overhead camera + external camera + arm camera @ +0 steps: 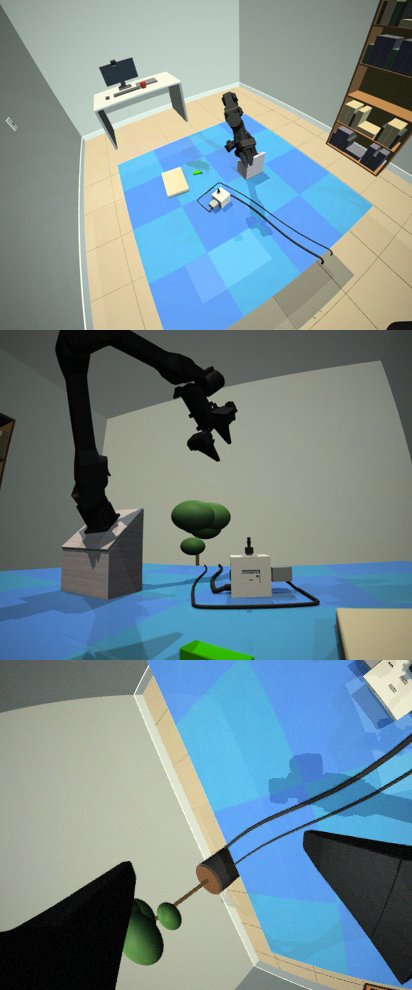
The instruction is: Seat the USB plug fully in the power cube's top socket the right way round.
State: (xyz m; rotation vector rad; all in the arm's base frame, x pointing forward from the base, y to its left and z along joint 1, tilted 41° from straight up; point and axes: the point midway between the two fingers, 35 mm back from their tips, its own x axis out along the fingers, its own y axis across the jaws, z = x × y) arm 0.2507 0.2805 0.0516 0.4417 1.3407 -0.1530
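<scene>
The black USB plug is 70 mm ahead of my gripper tip, 150 mm to the right of it and 270 mm below it. The rest, counted from my gripper tip: green block 70 mm ahead, 420 mm to the right, 360 mm below; beige board 230 mm ahead, 440 mm to the right, 350 mm below.
</scene>
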